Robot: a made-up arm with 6 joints.
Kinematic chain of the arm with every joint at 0, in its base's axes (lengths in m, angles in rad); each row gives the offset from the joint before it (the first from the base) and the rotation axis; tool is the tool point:
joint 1: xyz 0 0 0.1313 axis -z
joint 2: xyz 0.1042 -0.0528 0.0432 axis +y
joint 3: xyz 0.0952 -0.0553 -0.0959 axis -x
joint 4: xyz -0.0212 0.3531 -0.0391 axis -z
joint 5: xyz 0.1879 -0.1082 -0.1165 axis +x
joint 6: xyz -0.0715 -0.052 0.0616 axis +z
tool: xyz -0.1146 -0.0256 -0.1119
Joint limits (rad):
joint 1: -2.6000..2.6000
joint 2: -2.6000..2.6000
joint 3: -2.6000..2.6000
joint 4: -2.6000..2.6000
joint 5: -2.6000..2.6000
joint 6: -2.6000..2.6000
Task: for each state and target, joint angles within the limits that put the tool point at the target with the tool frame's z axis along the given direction. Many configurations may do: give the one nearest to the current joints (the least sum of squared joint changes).
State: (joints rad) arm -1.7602 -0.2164 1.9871 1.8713 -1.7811 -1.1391
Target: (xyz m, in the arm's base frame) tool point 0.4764 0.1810 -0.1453 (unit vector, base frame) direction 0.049 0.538 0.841
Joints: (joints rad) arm -1.4102 -0.6806 2.1018 1.8679 -1.6980 -0.8056
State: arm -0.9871 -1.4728 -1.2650 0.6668 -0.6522 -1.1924
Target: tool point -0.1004 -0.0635 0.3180 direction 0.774 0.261 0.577
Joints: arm -0.9197 -0.7111 -1.7028 1.5082 -1.0994 -0.8484
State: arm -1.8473 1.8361 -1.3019 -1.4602 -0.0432 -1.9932
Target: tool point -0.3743 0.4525 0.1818 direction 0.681 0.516 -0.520
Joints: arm -2.3045 1.2256 -1.7504 -1.3828 0.4926 -2.4452
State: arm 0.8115 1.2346 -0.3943 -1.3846 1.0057 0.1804
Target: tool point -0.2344 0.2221 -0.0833 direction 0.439 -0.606 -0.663
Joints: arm 0.4191 1.3643 0.2968 -0.9980 1.1955 0.3171
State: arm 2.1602 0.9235 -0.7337 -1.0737 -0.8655 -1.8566
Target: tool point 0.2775 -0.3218 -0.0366 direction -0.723 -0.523 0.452
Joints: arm 1.8706 1.4135 -0.8331 -1.0042 -0.4078 -2.2101
